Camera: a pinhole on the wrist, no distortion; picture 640 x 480 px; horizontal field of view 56.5 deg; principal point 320.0 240.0 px. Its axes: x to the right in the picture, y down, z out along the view. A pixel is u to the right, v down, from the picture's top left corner.
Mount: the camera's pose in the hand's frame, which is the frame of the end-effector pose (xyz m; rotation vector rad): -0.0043 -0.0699 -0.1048 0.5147 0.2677 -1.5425
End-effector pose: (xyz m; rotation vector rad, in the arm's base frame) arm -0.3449 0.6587 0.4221 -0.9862 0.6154 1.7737
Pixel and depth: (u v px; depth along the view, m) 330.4 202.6 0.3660
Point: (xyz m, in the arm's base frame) -0.1718 0.8723 0.6100
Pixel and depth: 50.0 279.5 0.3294
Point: -0.3372 0.8731 0.5944
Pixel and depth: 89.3 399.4 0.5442
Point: -0.3851 1.1180 0.6489
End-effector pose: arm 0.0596 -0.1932 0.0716 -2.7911 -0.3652 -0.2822
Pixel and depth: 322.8 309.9 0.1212
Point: 0.0157 -0.0762 0.1035
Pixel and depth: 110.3 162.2 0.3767
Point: -0.0427 -0.0074 -0.1775
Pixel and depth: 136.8 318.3 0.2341
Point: 0.0360 -0.0411 -0.0255
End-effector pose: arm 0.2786 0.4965 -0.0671 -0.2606 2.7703 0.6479
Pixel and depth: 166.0 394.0 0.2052
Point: 0.3180 0.4344 -0.2131
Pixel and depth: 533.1 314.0 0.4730
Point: 0.4514 0.2105 -0.4438
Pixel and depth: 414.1 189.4 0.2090
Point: 0.3887 0.3545 -0.1803
